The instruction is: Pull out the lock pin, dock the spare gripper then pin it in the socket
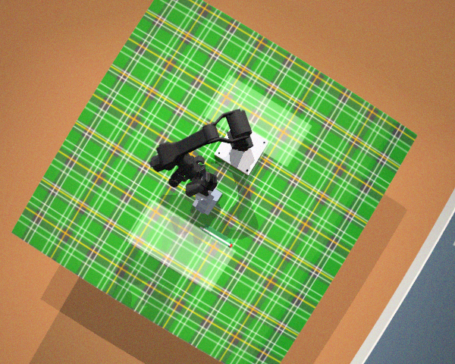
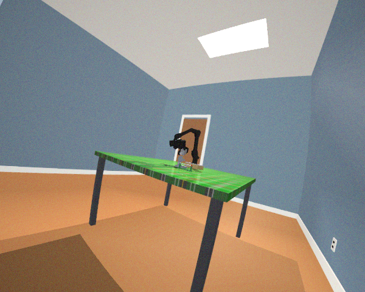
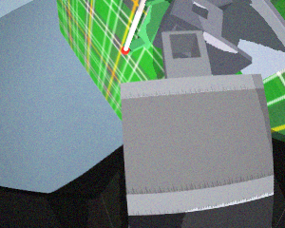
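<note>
The green translucent block lies 16 cm ahead of my gripper tip, 13 cm below it and 12 cm to the left of it. Round my gripper tip: spare gripper 1 cm to the right, 1 cm above; then socket 10 cm below, 5 cm ahead, 1 cm to the left.
</note>
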